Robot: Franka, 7 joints.
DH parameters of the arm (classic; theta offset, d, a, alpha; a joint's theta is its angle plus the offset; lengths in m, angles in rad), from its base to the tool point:
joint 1: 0 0.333 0 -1.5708
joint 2: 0 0 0 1.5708
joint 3: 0 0.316 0.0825 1.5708
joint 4: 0 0 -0.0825 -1.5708
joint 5: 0 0.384 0 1.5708
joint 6: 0 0 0.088 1.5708
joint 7: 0 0.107 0 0
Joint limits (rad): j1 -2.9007..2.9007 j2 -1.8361..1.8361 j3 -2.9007..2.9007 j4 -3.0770..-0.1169 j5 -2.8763..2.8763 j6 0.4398..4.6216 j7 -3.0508..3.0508
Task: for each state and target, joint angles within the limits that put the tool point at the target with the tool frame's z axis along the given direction. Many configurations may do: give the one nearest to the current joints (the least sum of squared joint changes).
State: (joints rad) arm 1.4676 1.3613 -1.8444 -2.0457 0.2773 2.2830 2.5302
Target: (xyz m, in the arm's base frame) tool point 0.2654 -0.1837 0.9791 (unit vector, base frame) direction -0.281 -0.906 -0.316
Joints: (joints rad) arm 0.9542 0.7794 -2.5203 -1.2690 -0.0046 1.8072 2.5302
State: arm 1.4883 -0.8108 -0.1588 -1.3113 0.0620 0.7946 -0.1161
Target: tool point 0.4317 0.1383 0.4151 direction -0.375 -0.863 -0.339
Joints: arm 1.0495 0.0700 -0.5563 -2.0508 -0.6902 1.1047 -0.1161
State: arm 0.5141 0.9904 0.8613 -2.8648 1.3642 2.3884 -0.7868
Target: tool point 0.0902 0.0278 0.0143 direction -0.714 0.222 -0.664
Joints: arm 0.3167 0.7391 0.0902 -2.9275 1.2235 2.6644 -0.7868
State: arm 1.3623 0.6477 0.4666 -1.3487 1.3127 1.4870 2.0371
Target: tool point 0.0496 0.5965 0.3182 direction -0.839 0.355 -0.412
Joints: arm 1.2047 0.3066 0.2037 -2.0153 1.3401 2.0571 2.0371
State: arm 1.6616 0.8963 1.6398 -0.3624 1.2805 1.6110 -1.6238
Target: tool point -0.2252 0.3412 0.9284 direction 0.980 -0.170 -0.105
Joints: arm 1.9225 0.9878 2.3274 -0.7209 1.6566 0.8171 -1.6238
